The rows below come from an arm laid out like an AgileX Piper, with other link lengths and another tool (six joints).
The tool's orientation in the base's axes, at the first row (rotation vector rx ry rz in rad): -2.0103 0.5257 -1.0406
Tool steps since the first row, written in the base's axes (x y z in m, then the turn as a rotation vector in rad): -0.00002 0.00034 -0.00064 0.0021 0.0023 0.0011; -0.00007 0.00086 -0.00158 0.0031 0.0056 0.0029; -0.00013 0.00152 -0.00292 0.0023 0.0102 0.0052; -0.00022 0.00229 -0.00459 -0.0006 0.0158 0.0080; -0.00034 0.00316 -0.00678 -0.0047 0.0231 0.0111; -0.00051 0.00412 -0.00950 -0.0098 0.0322 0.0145; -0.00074 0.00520 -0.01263 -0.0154 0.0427 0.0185; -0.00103 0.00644 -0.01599 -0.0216 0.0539 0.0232; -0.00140 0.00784 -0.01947 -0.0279 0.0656 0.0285; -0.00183 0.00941 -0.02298 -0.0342 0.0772 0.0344; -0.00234 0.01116 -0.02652 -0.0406 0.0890 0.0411; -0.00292 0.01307 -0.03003 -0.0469 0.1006 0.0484
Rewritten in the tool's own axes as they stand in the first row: -0.00055 0.00031 0.00036 0.0002 -0.0023 0.0024; -0.00137 0.00075 0.00089 -0.0005 -0.0057 0.0041; -0.00250 0.00143 0.00160 -0.0028 -0.0103 0.0048; -0.00387 0.00231 0.00246 -0.0068 -0.0159 0.0040; -0.00557 0.00355 0.00353 -0.0125 -0.0227 0.0030; -0.00763 0.00515 0.00477 -0.0197 -0.0308 0.0018; -0.00999 0.00702 0.00616 -0.0279 -0.0403 0.0007; -0.01261 0.00897 0.00766 -0.0365 -0.0508 -0.0009; -0.01544 0.01093 0.00921 -0.0452 -0.0620 -0.0025; -0.01843 0.01280 0.01080 -0.0536 -0.0736 -0.0043; -0.02159 0.01460 0.01241 -0.0618 -0.0860 -0.0064; -0.02489 0.01627 0.01403 -0.0695 -0.0988 -0.0088
